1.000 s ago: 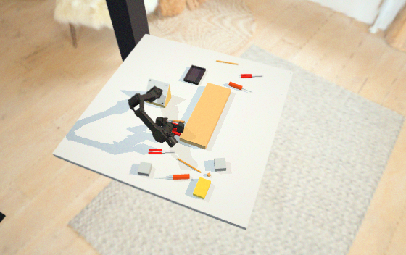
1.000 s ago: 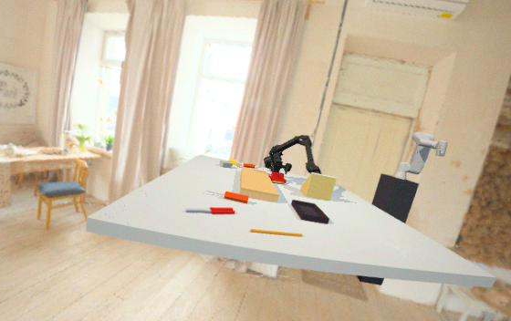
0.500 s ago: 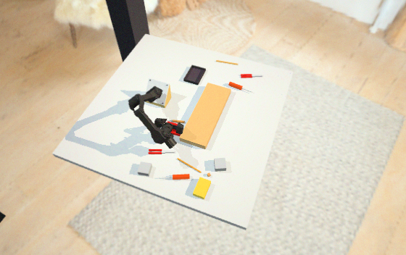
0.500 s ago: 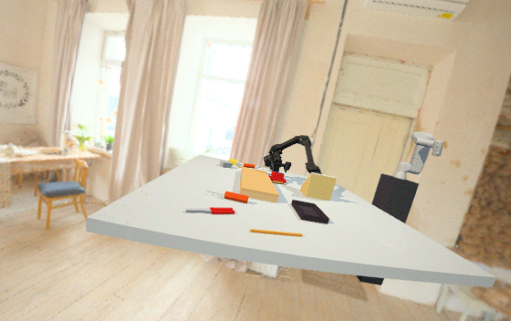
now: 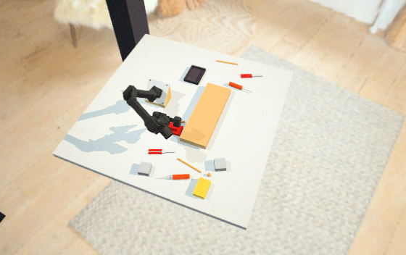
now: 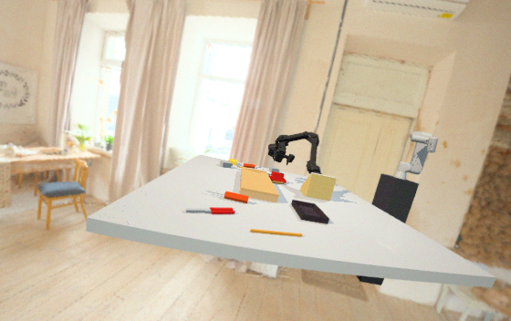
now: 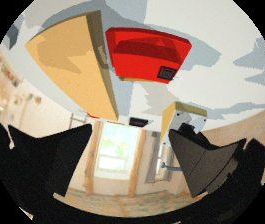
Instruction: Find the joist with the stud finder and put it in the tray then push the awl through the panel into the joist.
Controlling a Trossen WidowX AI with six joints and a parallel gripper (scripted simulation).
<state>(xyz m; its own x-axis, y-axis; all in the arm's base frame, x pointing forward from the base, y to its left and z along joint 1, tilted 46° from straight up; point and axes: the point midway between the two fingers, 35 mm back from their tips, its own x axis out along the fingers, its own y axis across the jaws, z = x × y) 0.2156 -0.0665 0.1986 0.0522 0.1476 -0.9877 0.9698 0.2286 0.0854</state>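
The stud finder is 1 cm behind my gripper tip, 2 cm to the right of it and 9 cm below it. From my gripper tip the other things lie so: dark tray 11 cm behind, 50 cm to the left, 12 cm below; then yellow block 37 cm ahead, 30 cm to the right, 12 cm below.
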